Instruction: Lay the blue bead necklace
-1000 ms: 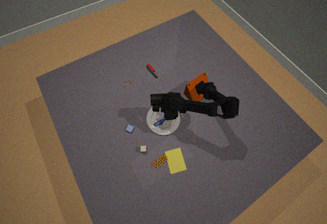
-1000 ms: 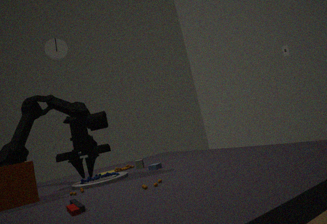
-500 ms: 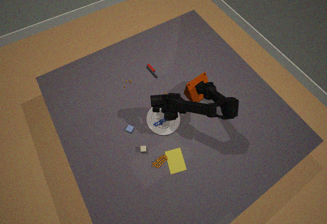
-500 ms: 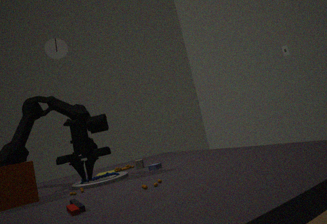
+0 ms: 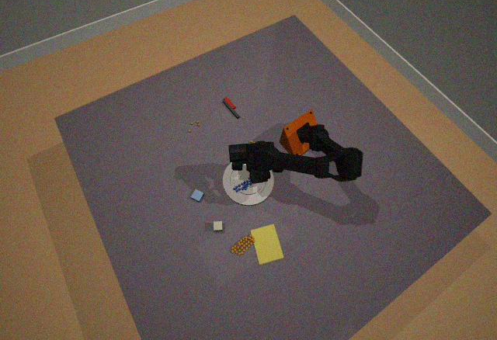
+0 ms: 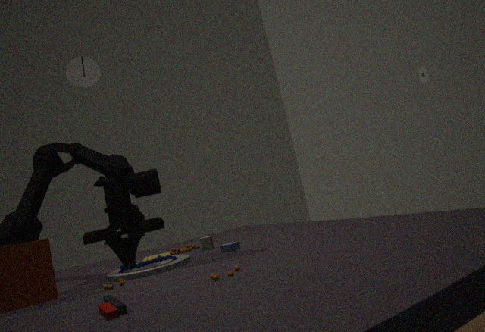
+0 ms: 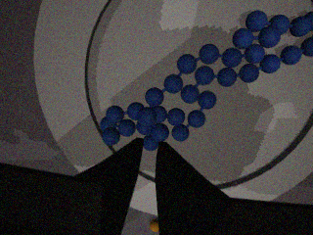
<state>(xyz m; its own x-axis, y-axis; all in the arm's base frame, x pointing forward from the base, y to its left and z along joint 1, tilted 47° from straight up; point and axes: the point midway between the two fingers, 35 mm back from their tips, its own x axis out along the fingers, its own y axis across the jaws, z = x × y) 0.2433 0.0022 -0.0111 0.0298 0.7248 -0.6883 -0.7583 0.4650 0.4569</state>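
The round white bead board is 50 mm ahead of my gripper tip, 10 mm to the left of it and 10 mm below it. Also, from my gripper tip: cream cube: 240 mm ahead, 80 mm to the left; then yellow sheet: 240 mm to the left, 140 mm ahead, 20 mm below; then light blue cube: 240 mm ahead, 60 mm to the right, 10 mm below.
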